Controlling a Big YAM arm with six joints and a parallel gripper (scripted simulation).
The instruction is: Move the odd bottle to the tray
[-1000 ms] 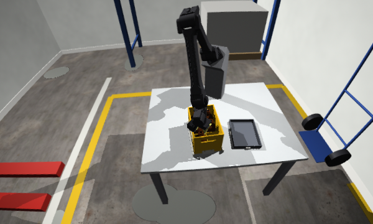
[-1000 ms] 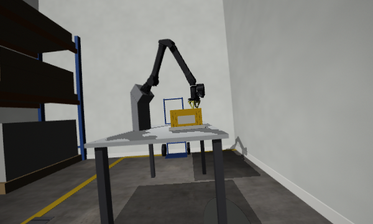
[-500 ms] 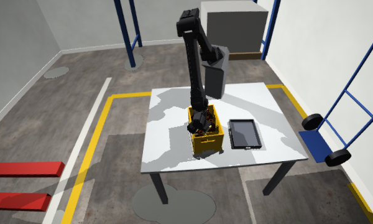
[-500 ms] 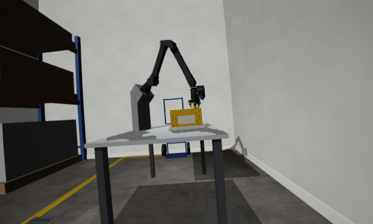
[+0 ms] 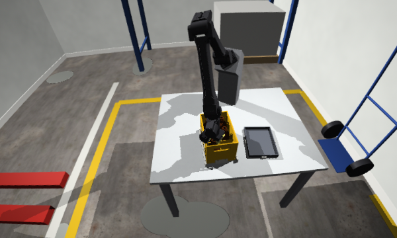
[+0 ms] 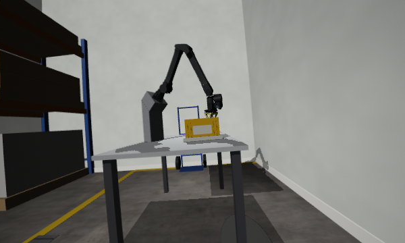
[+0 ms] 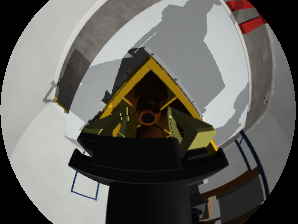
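My gripper is now 70 mm to the right of the crate, 70 mm past it and 70 mm above it. Also, from my hand: dark tray 340 mm to the left, 140 mm below, 60 mm ahead; then brown bottle 140 mm to the left, 140 mm behind, 60 mm below.
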